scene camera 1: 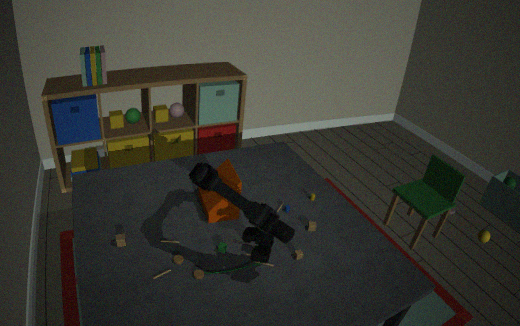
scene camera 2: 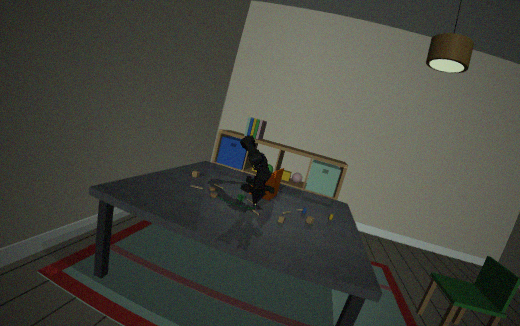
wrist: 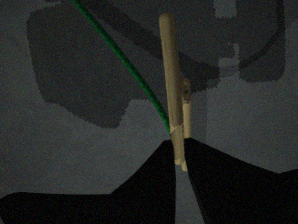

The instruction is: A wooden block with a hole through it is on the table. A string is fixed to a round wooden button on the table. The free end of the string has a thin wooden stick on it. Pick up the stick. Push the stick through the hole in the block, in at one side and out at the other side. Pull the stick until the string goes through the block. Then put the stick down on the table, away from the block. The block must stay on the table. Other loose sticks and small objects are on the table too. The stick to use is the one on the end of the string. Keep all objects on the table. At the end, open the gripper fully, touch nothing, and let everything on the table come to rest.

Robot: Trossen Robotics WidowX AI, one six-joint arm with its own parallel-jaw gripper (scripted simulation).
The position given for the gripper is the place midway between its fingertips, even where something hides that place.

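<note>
The gripper (scene camera 1: 262, 257) is visible here, and the wrist view shows it too (wrist: 177, 146).
</note>
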